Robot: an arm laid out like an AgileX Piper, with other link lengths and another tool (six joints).
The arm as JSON. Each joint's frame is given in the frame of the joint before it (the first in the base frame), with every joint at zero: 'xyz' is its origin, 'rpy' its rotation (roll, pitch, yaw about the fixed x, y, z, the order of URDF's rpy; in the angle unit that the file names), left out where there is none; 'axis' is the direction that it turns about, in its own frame. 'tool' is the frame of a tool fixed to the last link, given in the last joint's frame.
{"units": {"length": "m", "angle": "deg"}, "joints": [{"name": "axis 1", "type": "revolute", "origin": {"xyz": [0.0, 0.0, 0.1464], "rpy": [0.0, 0.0, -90.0]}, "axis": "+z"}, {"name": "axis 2", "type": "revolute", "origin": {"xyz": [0.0, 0.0, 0.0], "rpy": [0.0, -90.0, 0.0]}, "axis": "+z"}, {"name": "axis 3", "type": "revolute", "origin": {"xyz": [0.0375, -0.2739, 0.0]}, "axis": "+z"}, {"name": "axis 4", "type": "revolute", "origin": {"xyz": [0.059, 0.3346, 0.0], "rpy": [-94.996, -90.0, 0.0]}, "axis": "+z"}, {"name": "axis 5", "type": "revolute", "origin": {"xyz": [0.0, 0.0, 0.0], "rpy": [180.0, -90.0, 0.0]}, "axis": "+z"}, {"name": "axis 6", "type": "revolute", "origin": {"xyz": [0.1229, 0.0, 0.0], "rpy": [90.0, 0.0, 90.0]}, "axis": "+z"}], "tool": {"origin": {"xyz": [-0.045, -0.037, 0.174], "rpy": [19.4, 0.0, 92.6]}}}
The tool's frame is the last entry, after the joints.
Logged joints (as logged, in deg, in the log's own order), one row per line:
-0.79, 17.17, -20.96, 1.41, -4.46, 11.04
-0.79, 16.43, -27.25, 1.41, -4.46, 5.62
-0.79, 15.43, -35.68, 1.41, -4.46, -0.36
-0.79, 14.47, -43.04, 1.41, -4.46, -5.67
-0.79, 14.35, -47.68, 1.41, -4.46, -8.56
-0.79, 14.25, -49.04, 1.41, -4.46, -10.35
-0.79, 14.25, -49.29, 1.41, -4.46, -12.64
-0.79, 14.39, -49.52, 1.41, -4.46, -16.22
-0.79, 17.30, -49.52, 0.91, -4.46, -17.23
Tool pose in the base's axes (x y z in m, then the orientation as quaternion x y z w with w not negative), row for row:
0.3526, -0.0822, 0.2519, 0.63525, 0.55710, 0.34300, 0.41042
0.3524, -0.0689, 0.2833, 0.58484, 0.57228, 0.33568, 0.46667
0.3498, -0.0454, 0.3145, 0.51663, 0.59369, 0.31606, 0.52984
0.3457, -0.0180, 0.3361, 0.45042, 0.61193, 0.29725, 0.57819
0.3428, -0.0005, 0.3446, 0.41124, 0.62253, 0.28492, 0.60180
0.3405, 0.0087, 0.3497, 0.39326, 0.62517, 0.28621, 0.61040
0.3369, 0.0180, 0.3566, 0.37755, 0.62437, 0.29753, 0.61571
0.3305, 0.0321, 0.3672, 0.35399, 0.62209, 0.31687, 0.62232
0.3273, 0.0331, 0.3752, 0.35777, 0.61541, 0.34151, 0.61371
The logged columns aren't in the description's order. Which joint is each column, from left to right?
Columns, left to right: axis 2, axis 6, axis 4, axis 3, axis 1, axis 5.
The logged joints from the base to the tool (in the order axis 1, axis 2, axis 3, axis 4, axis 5, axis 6), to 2 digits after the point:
-4.46, -0.79, 1.41, -20.96, 11.04, 17.17
-4.46, -0.79, 1.41, -27.25, 5.62, 16.43
-4.46, -0.79, 1.41, -35.68, -0.36, 15.43
-4.46, -0.79, 1.41, -43.04, -5.67, 14.47
-4.46, -0.79, 1.41, -47.68, -8.56, 14.35
-4.46, -0.79, 1.41, -49.04, -10.35, 14.25
-4.46, -0.79, 1.41, -49.29, -12.64, 14.25
-4.46, -0.79, 1.41, -49.52, -16.22, 14.39
-4.46, -0.79, 0.91, -49.52, -17.23, 17.30

